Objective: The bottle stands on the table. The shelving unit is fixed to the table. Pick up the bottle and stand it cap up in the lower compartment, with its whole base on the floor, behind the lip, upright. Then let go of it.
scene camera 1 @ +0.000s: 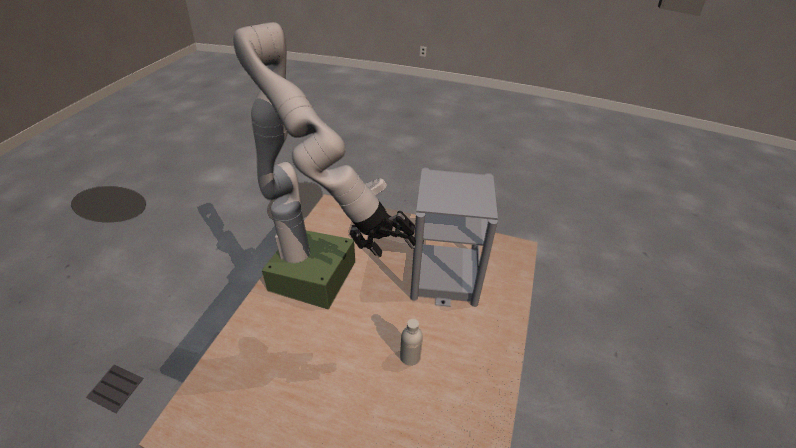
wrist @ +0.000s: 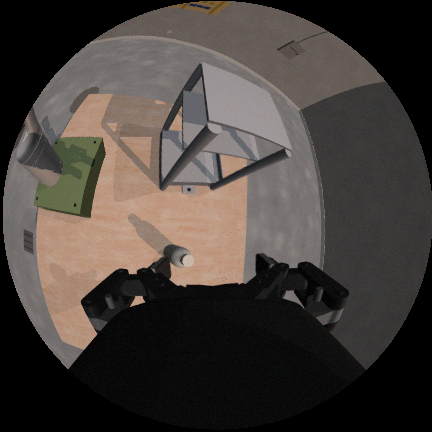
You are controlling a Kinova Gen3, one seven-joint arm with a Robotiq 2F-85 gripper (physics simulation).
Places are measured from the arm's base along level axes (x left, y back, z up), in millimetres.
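Pixels of known places: gripper, fingertip midpoint: (scene camera 1: pixel 396 250) (wrist: pixel 212 265); arm's base, link origin: (scene camera 1: pixel 296 253) (wrist: pixel 52 172).
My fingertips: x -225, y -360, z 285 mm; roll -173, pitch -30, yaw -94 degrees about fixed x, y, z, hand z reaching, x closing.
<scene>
Ahead of a thing's pixels: the offset from my fingertips to its top centre. "spot": to the spot under its first point. Level surfaces: height alone.
A pale grey-green bottle {dx -42, dy -54, dz -224 mm} (scene camera 1: pixel 411 347) (wrist: pixel 176 254) with a light cap stands upright on the table {dz -388 mm} (scene camera 1: pixel 362 411) (wrist: pixel 200 220), in front of the shelving unit. The grey shelving unit {dx +299, dy -141, dz -26 mm} (scene camera 1: pixel 456 194) (wrist: pixel 240 102) has a top board, a middle shelf and corner posts. Its lower compartment floor {dz -347 mm} (scene camera 1: pixel 448 269) (wrist: pixel 200 175) shows between the posts, with no bottle on it. My gripper (scene camera 1: pixel 396 246) (wrist: pixel 212 265) is open, with nothing between its fingers, raised above the table and apart from the bottle. In the wrist view the bottle appears near the left finger.
The green base block (scene camera 1: pixel 309 267) (wrist: pixel 70 175) carries the arm at the table's left side. A small bracket {spot: dx +173, dy -137, dz -381 mm} (scene camera 1: pixel 442 302) (wrist: pixel 188 189) sits at the foot of the shelving unit's near side. The posts and the middle shelf bound the lower compartment.
</scene>
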